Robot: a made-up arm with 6 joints.
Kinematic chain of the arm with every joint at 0, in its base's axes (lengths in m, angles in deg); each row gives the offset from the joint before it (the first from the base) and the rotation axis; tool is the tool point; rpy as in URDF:
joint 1: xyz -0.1 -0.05 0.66 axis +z
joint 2: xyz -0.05 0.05 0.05 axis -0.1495 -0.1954 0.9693
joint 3: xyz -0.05 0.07 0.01 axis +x
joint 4: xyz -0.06 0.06 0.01 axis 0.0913 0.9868 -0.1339
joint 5: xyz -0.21 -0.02 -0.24 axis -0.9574 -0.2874 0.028
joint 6: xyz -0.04 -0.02 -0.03 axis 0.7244 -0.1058 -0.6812
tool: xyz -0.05 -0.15 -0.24 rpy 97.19 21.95 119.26
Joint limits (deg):
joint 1: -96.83..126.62
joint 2: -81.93..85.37
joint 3: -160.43..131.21
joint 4: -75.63..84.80
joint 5: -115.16..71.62
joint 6: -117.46..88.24
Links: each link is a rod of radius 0.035 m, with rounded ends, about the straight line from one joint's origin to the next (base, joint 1, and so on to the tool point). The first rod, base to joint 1, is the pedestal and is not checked.
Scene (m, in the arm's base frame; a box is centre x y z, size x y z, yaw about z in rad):
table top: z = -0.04
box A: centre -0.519 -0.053 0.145 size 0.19 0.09 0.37 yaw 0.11
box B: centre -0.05 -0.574 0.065 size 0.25 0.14 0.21 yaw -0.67
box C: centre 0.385 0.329 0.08 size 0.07 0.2 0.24 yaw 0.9
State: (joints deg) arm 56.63 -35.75 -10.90 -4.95 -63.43 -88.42
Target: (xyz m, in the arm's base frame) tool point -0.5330 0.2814 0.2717
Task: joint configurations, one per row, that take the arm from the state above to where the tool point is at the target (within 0.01 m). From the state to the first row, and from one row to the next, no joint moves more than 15 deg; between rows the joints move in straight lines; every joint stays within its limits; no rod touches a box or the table.
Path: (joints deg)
1: 42.70 -27.33 -12.64 -16.68 -59.36 -98.10
2: 28.77 -18.92 -14.39 -28.40 -55.29 -107.78
3: 14.84 -10.50 -16.13 -40.13 -51.21 -117.46
4: 19.43 -19.08 -9.93 -31.09 -58.48 -103.34
5: 24.03 -27.65 -3.72 -22.05 -65.76 -89.21
6: 28.62 -36.22 2.48 -13.01 -73.03 -75.09
7: 33.22 -44.80 8.69 -3.98 -80.30 -60.97

